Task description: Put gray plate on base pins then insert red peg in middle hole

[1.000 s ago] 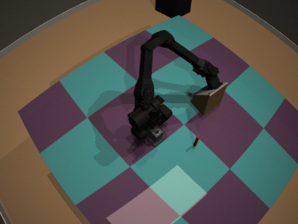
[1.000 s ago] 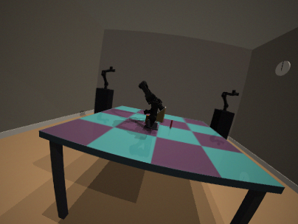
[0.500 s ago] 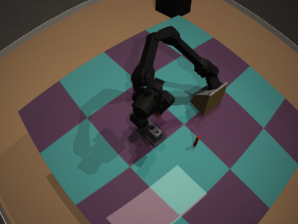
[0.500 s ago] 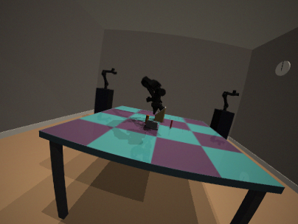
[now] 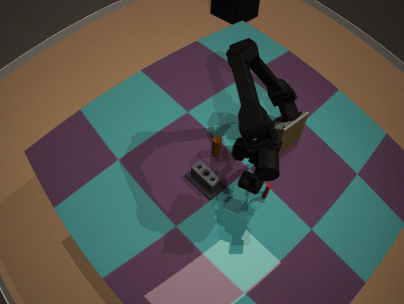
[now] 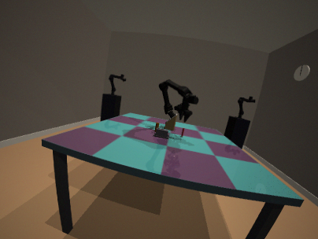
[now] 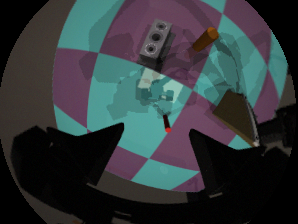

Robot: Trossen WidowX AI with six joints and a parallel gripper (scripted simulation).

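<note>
Right now the red peg is 40 mm behind my gripper tip, 30 mm to the left of it and 100 mm below it. The rest, counted from my gripper tip: gray plate 50 mm ahead, 150 mm to the right, 100 mm below; then orange peg-like object 50 mm behind, 200 mm to the right, 100 mm below; then base 60 mm ahead, 150 mm to the right, 140 mm below.
</note>
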